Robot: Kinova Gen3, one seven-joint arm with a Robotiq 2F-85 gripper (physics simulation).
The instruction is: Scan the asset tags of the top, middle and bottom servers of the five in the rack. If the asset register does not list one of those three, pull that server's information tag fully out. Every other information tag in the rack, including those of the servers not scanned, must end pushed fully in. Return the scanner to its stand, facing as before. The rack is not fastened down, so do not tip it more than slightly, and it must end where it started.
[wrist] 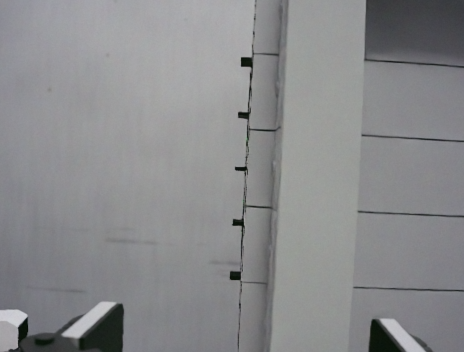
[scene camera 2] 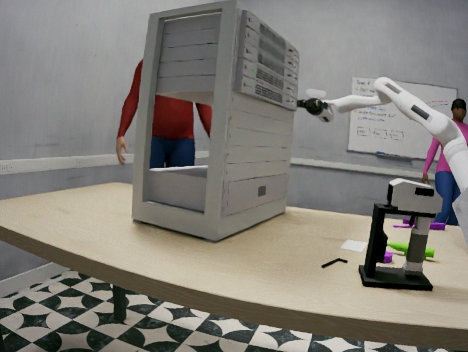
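Note:
The grey rack [scene camera 2: 215, 150] [wrist: 320, 175] stands upright on the table. Its stacked servers [scene camera 2: 267, 55] [wrist: 261, 167] fill the upper part; the wrist view sees them edge-on, so their asset tags do not show. Several small black tabs [wrist: 240, 169] stick out from their fronts. My gripper [scene camera 2: 301, 103] [wrist: 247, 327] is open and empty, at the far side of the rack's front, about level with the lowest server. Whether it touches cannot be told. The grey and white scanner [scene camera 2: 415, 197] sits upright in its black stand [scene camera 2: 375, 245]. The asset register cannot be made out.
On the table [scene camera 2: 280, 280] lie a white card [scene camera 2: 353, 245], a black hex key [scene camera 2: 334, 262], a green tool [scene camera 2: 429, 252] and purple items [scene camera 2: 437, 226]. A person in red [scene camera 2: 172, 117] stands behind the rack, another in pink [scene camera 2: 433, 152] at the right. A whiteboard [scene camera 2: 367, 90] hangs behind the arm.

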